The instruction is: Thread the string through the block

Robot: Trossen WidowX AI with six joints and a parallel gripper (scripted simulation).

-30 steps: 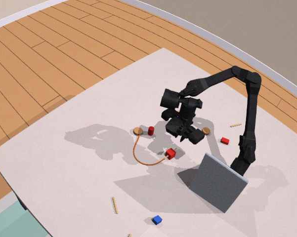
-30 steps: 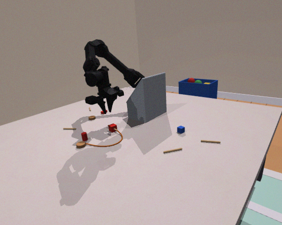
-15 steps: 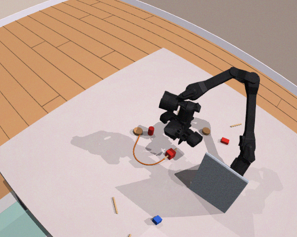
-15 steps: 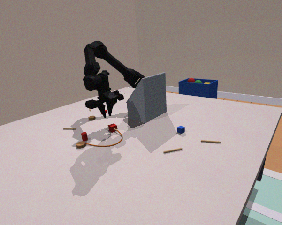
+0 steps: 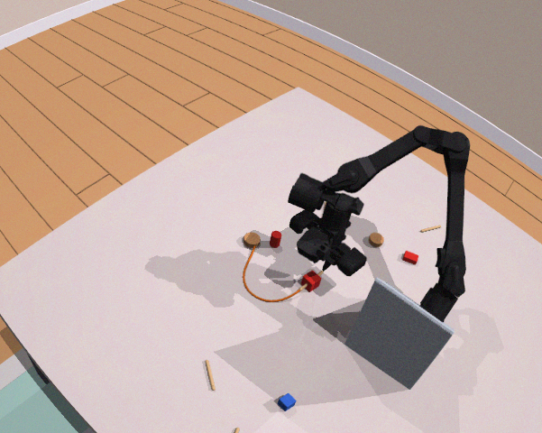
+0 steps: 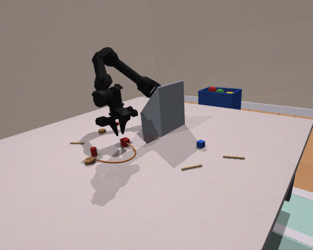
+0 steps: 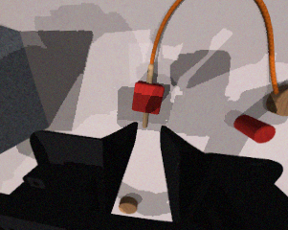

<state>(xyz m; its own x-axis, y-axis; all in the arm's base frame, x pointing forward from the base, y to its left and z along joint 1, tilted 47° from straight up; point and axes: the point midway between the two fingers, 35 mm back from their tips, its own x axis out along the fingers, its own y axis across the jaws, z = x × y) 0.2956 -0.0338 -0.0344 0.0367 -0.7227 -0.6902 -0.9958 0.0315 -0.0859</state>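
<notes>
Now: gripper tip 40 mm to the right of the thin wooden stick and 30 mm above it. Also, from my gripper tip: flat red piece: 140 mm behind, 230 mm to the right, 40 mm below; then red cylinder: 140 mm ahead, 10 mm to the right, 30 mm below; then blue cube: 180 mm behind, 310 mm to the left, 30 mm below.
</notes>
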